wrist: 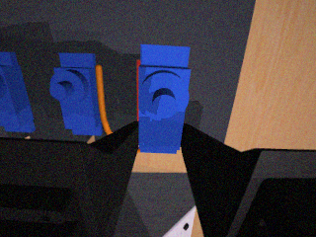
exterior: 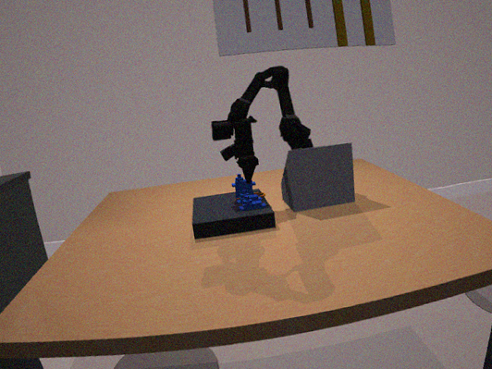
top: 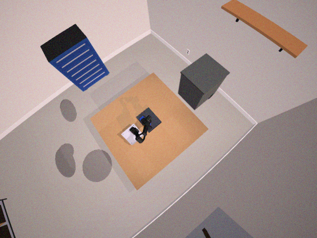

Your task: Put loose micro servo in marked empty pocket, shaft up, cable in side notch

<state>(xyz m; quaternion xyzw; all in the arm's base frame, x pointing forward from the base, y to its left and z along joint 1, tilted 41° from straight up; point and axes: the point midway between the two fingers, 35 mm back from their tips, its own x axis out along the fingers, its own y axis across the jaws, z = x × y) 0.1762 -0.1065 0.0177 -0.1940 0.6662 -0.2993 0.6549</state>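
Now: gripper tip 13 cm short of the dark robot deck, 7 cm above it and 6 cm to the right of it.
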